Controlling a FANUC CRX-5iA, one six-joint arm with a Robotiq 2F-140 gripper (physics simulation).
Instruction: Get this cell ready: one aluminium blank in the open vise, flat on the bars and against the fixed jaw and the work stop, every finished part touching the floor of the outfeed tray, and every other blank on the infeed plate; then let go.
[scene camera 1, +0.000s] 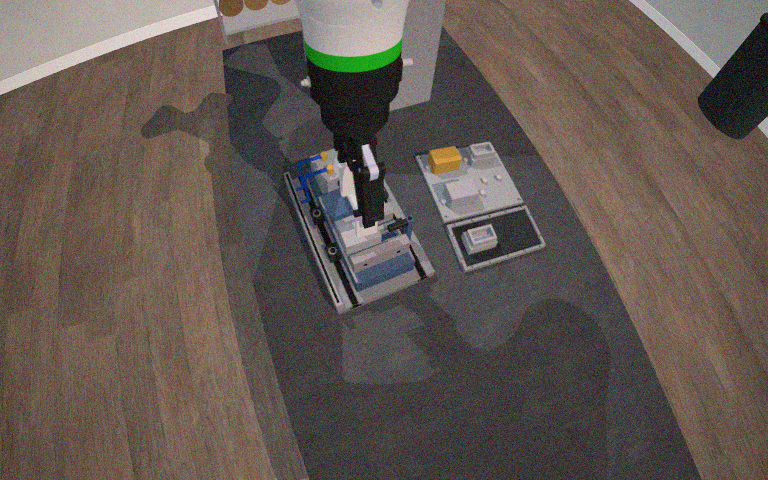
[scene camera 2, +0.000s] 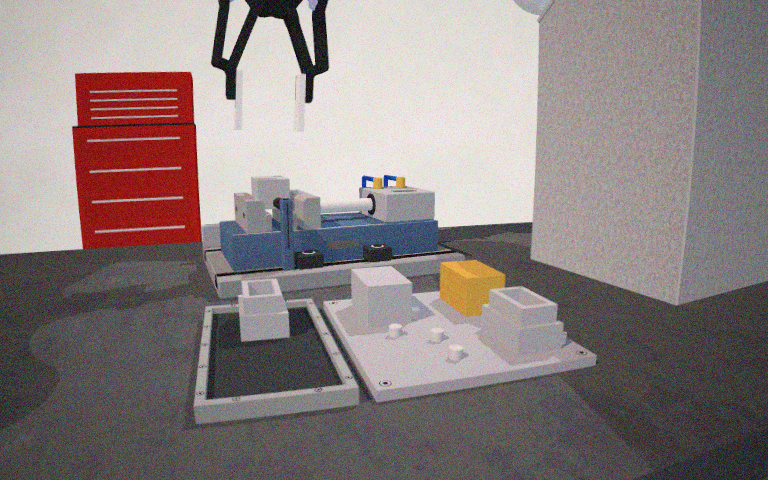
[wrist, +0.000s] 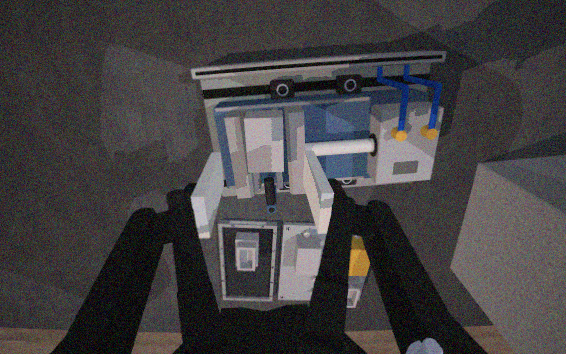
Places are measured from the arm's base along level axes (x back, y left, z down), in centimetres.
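Where they show: gripper, fingertip midpoint: (scene camera 1: 358, 212) (scene camera 2: 268, 130) (wrist: 263, 168).
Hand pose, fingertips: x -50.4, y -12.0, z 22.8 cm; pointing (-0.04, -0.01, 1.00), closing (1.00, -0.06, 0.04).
Each offset is from my fingertips to the centre of the thing. "spot": to the spot under its first point.
My gripper (scene camera 1: 370, 223) (scene camera 2: 269, 127) (wrist: 263, 168) is open and empty, high above the vise {dx +6.9, dy +0.9, dz +12.5 cm} (scene camera 2: 396, 240) (wrist: 335, 125). A grey blank {dx -0.1, dy +0.2, dz +7.6 cm} (scene camera 2: 270, 186) (wrist: 262, 137) sits between the jaws, beside the fixed jaw (scene camera 2: 249, 213) (wrist: 235, 155), with a gap to the moving jaw (scene camera 2: 306, 209) (wrist: 296, 150). Its near end is by the work stop {spot: dx +1.0, dy +9.8, dz +11.2 cm} (scene camera 2: 287, 232) (wrist: 270, 192); bars and exact contact are hidden. A pocketed finished part {dx -2.6, dy +23.1, dz +15.1 cm} (scene camera 1: 480, 238) (scene camera 2: 264, 319) (wrist: 246, 252) stands in the outfeed tray (scene camera 2: 277, 399). A grey blank {dx +7.8, dy +23.0, dz +14.8 cm} (scene camera 1: 461, 192) (scene camera 2: 380, 297) (wrist: 308, 260) stands on the infeed plate {dx +12.1, dy +27.5, dz +17.0 cm} (scene camera 2: 407, 362).
On the infeed plate also stand an orange block {dx +16.8, dy +23.0, dz +14.8 cm} (scene camera 1: 444, 160) (scene camera 2: 471, 287), a stepped pocketed part {dx +16.9, dy +32.0, dz +14.9 cm} (scene camera 1: 482, 152) (scene camera 2: 522, 328) and small pegs. Blue hoses {spot: dx +13.9, dy -4.9, dz +6.4 cm} (wrist: 404, 105) rise on the vise's cylinder end. A big grey cabinet (scene camera 2: 611, 141) and a red tool chest (scene camera 2: 135, 181) stand behind.
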